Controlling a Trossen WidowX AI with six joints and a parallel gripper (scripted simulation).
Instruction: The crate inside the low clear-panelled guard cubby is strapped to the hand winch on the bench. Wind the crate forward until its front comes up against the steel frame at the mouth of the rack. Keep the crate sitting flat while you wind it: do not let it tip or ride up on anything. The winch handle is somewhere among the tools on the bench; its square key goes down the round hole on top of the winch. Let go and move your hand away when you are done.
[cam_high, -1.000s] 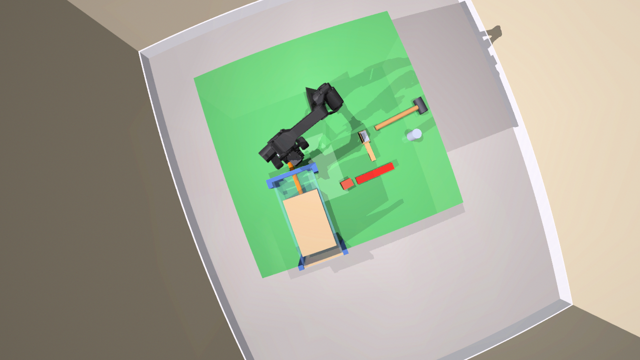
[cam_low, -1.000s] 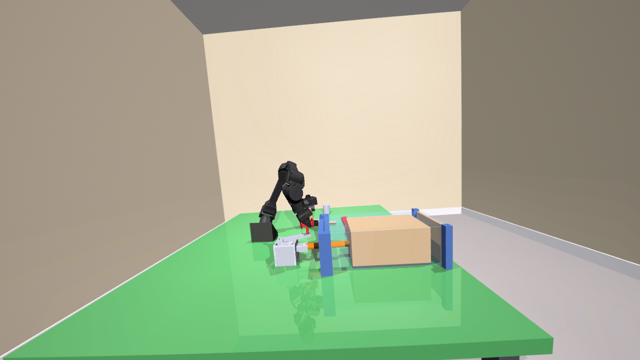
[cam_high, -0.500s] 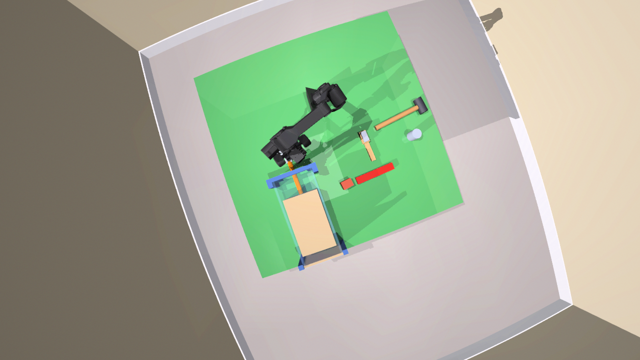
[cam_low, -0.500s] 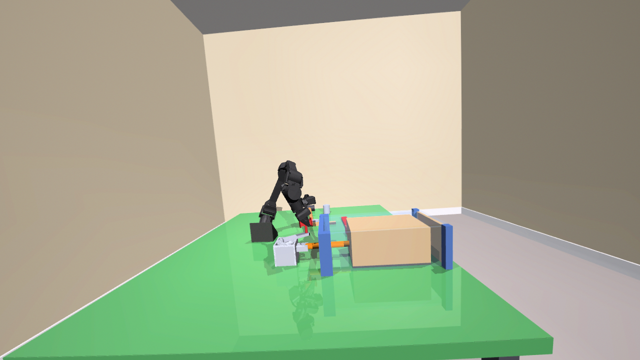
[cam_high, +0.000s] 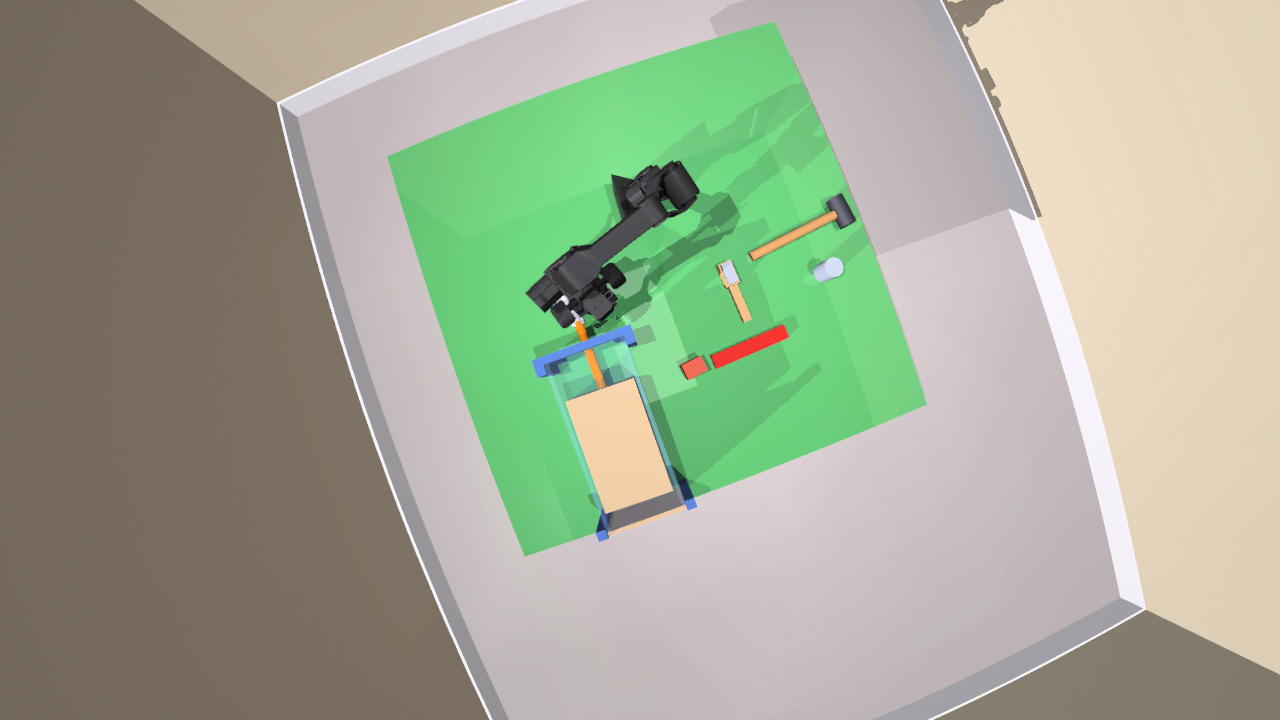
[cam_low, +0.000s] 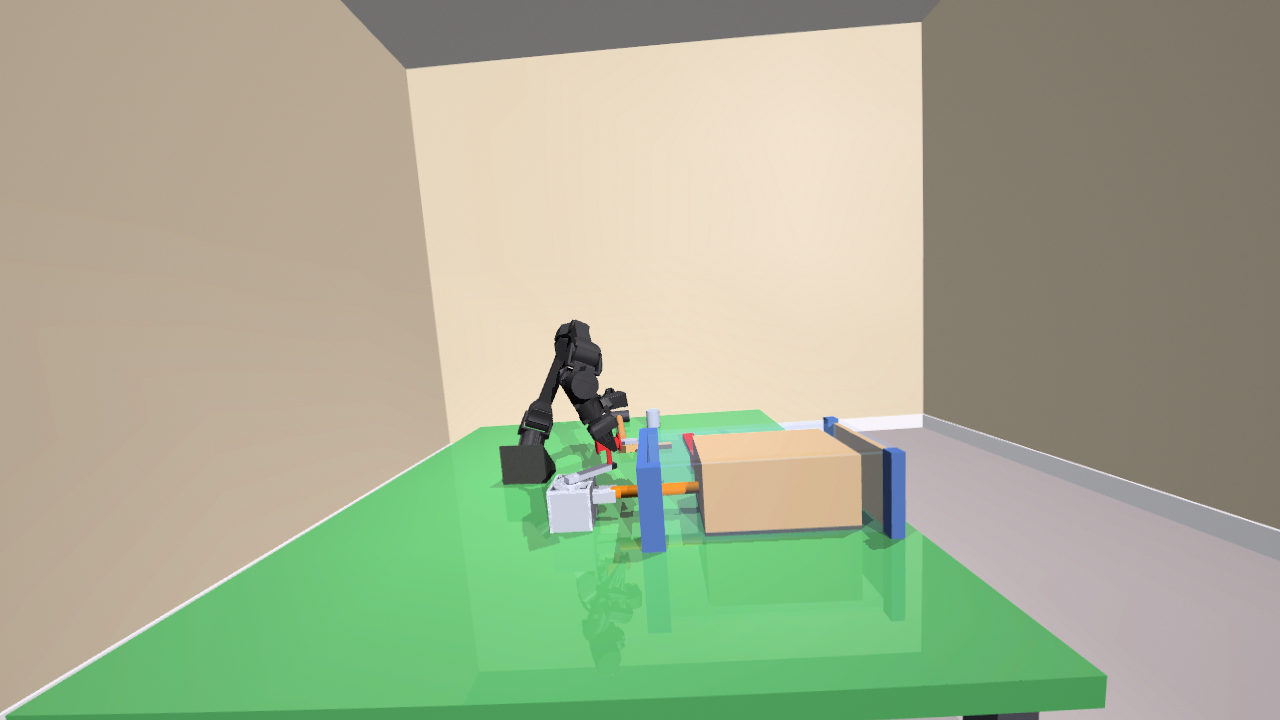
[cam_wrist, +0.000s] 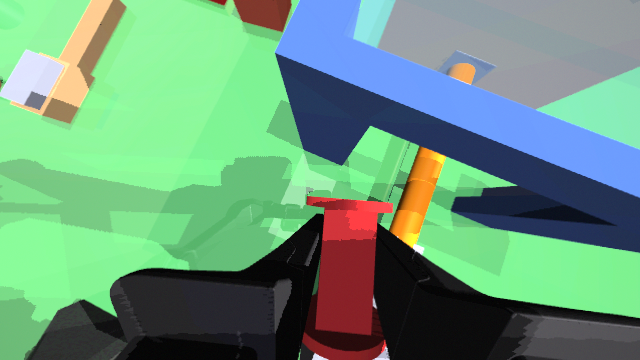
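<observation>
My gripper tip is 40 mm past the winch handle, 30 mm to the left of it and 30 mm above it. Round my gripper tip: blue steel frame (80 mm ahead, 60 mm to the right, 30 mm below); then winch (90 mm behind, 90 mm to the right, 100 mm below); then red knob (10 mm behind, 10 mm to the right).
</observation>
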